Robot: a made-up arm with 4 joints.
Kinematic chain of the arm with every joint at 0, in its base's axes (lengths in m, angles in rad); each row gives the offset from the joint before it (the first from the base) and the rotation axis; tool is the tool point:
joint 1: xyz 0 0 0.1 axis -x
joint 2: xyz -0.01 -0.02 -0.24 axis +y
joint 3: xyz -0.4 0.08 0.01 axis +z
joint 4: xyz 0.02 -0.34 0 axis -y
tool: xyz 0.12 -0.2 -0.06
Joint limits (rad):
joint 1: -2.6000..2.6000
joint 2: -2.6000..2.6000
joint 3: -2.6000..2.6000
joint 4: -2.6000..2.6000
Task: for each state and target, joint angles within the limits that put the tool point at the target. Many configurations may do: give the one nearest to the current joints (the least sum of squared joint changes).
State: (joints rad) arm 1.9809 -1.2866 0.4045 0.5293
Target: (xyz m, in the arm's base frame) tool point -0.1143 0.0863 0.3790
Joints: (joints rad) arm 2.5167 -1.6134 0.7963 1.2138
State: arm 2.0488 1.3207 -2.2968 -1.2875
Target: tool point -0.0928 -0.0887 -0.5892
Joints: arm 2.4910 1.6223 -2.4650 -1.3412
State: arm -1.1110 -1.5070 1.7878 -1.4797
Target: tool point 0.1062 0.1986 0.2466
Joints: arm -1.1556 -1.5634 1.9116 -1.4720
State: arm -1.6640 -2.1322 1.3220 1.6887
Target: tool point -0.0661 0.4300 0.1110
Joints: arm -2.3954 -2.6000 0.6039 1.0154
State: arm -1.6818 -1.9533 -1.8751 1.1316
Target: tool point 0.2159 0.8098 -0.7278
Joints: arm -0.8375 -1.9062 -1.5636 1.0849
